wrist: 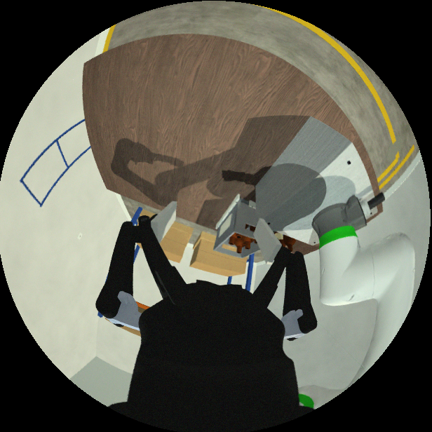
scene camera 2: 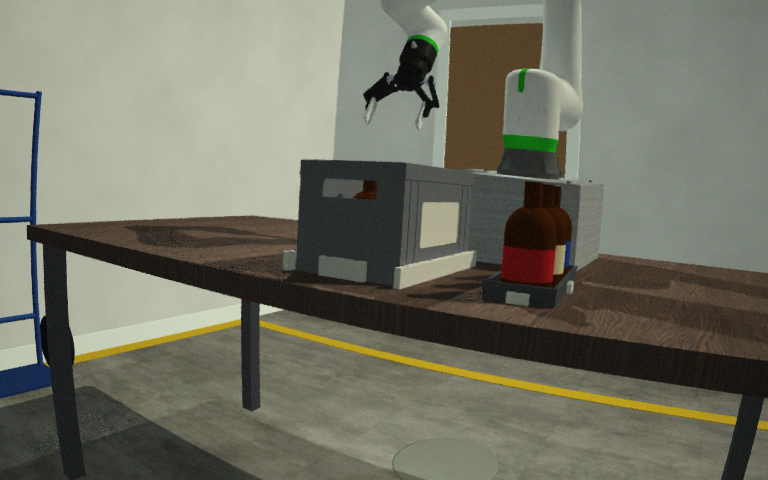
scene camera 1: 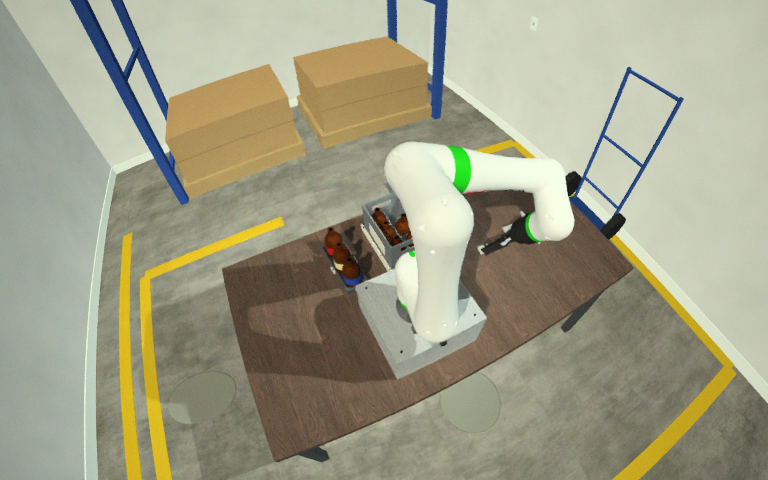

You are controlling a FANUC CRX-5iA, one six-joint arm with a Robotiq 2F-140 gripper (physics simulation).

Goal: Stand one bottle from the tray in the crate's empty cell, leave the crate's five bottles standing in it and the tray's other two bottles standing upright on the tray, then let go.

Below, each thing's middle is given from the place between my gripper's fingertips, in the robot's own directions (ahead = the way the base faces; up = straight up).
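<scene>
Relative to the pale rail (scene camera 2: 416,273), my hand is 340 mm to the right of it, 330 mm short of it and 280 mm above it. Counted from my hand: cream-labelled bottle (scene camera 2: 548,190), far to the left, far ahead, a good way below; red-label bottle (scene camera 2: 529,248), 520 mm to the left, 390 mm ahead, 210 mm below. Going by their middles, of the things named here the pale rail is the nearest to my hand and the red-label bottle the farthest from it.
</scene>
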